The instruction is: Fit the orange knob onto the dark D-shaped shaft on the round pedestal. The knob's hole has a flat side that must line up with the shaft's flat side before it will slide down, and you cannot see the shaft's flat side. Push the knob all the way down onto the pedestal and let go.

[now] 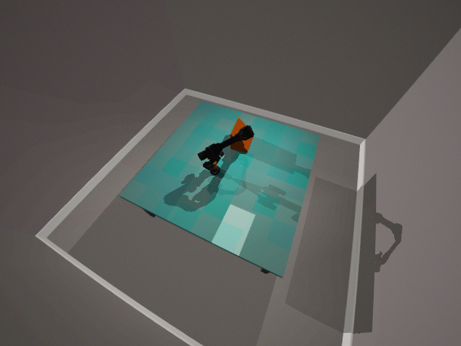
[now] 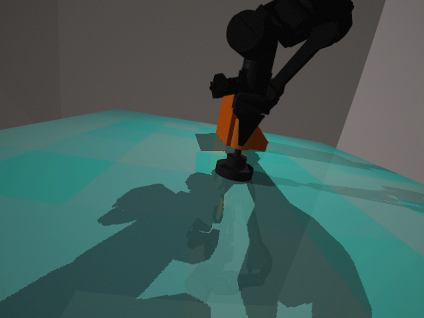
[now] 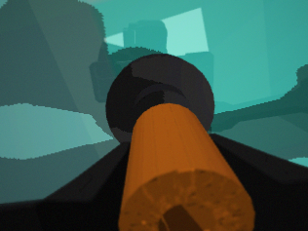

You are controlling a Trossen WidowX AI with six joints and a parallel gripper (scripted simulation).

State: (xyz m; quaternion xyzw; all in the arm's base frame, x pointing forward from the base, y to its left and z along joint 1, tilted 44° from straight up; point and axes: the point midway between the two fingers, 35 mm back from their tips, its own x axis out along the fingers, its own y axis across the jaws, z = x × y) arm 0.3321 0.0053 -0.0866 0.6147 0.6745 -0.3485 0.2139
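Now: the orange knob 20 mm above my gripper tip. Round my gripper tip: pedestal: 40 mm below.
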